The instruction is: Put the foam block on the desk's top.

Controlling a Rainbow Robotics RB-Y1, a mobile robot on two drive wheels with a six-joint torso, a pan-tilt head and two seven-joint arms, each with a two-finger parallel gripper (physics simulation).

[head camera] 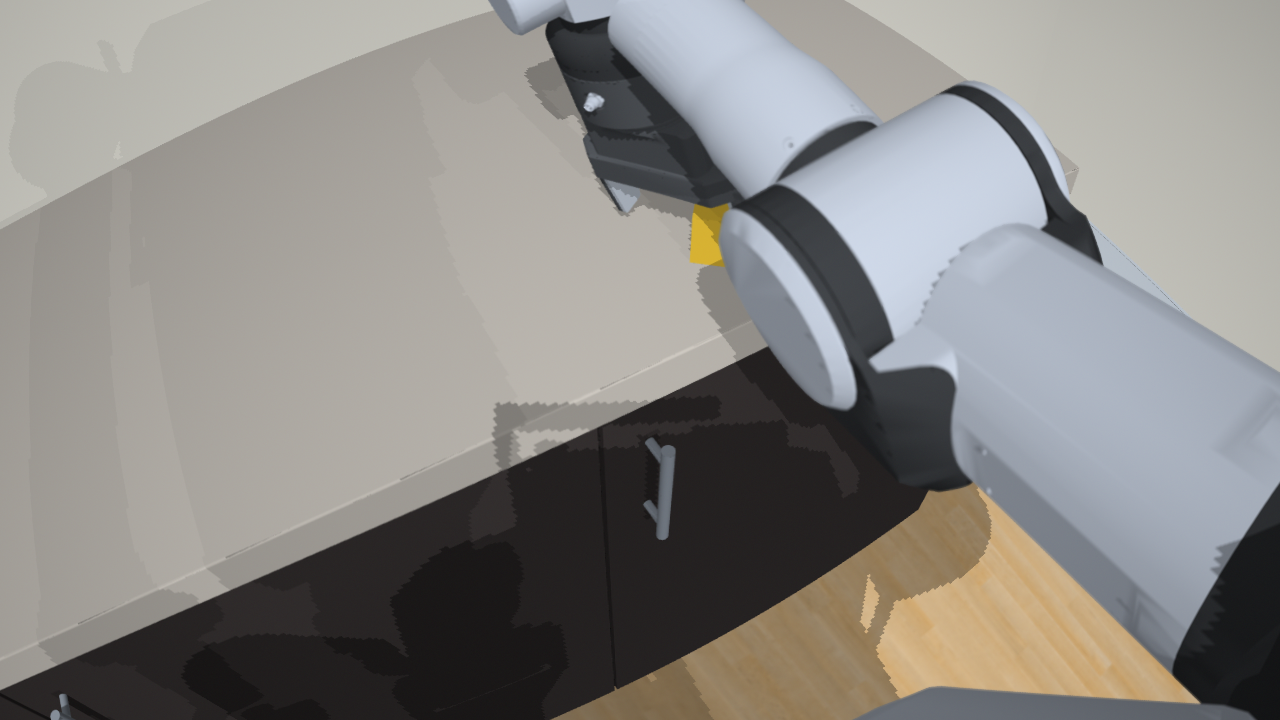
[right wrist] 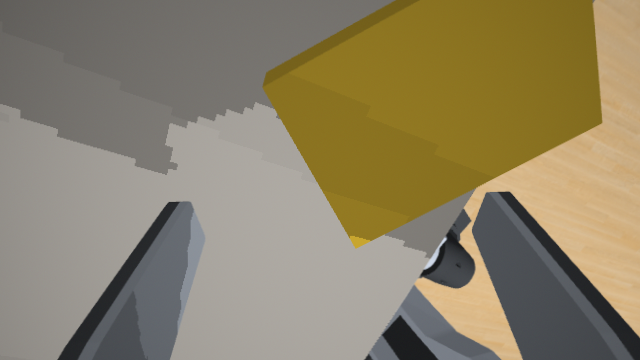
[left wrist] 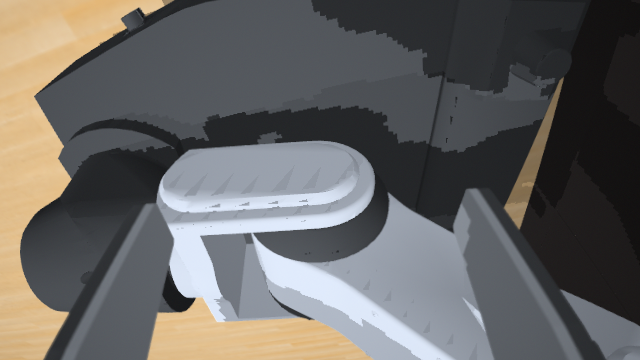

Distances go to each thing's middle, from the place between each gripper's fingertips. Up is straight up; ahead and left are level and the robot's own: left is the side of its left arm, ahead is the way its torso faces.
Scene:
My left gripper is now 510 mm short of the yellow foam block (head camera: 706,222), 510 mm to the left of it and 490 mm below it.
The yellow foam block is 50 mm to the right of my right hand and 10 mm below it.

